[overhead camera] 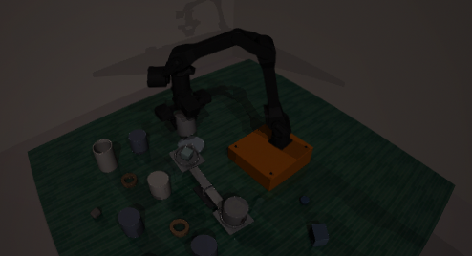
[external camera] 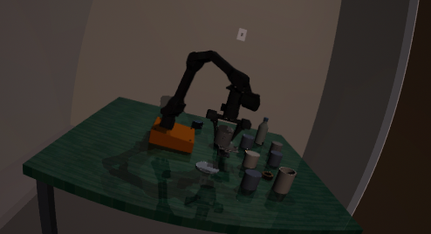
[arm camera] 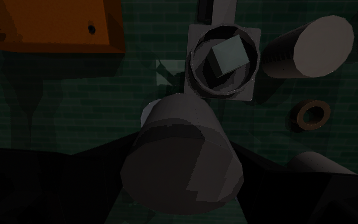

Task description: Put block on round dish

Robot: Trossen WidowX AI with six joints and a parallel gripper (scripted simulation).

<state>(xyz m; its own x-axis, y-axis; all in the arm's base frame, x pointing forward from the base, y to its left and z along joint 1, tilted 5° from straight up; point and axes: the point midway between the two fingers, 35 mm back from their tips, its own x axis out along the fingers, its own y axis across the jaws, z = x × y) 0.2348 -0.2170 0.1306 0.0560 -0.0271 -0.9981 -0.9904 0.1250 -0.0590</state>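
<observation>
Now: the block 7 cm to the left of my gripper tip, 5 cm below it and 5 cm ahead of it. From my gripper tip the other things lie so: bottle 49 cm to the left, 35 cm ahead, 2 cm below; then round dish 13 cm below, 4 cm behind, 3 cm to the right; then balance 20 cm to the left, 10 cm below, 7 cm ahead.
</observation>
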